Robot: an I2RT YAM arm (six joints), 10 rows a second.
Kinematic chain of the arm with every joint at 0, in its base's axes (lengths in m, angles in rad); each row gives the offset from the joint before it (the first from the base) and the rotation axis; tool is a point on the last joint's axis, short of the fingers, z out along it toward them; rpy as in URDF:
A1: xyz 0 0 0.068 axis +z
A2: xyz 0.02 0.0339 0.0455 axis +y
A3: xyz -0.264 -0.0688 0 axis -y
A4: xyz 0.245 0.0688 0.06 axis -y
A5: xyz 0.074 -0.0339 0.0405 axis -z
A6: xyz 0.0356 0 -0.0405 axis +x
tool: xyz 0 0 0 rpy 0 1.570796 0
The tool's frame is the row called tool.
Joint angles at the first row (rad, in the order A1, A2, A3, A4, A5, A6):
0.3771, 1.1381, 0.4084, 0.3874, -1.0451, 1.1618
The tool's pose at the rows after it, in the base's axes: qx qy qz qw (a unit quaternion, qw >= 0); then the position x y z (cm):
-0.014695 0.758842 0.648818 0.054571 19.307 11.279 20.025
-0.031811 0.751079 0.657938 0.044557 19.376 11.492 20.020
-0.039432 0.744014 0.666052 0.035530 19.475 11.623 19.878
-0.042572 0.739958 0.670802 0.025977 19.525 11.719 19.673
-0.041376 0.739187 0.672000 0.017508 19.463 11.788 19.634
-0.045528 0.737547 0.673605 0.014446 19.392 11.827 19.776
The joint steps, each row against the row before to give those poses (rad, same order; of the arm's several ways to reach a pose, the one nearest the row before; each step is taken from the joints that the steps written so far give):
0.0095, 0.0366, -0.0004, 0.0400, -0.0511, 0.0015
0.0050, 0.0195, -0.0015, 0.0466, -0.0389, 0.0114
0.0019, 0.0229, -0.0080, 0.0633, -0.0274, 0.0306
0.0019, 0.0191, -0.0069, 0.0439, -0.0195, 0.0248
0.0034, 0.0023, -0.0015, 0.0053, -0.0080, 0.0148
0.0023, -0.0046, 0.0015, -0.0004, -0.0088, 0.0035

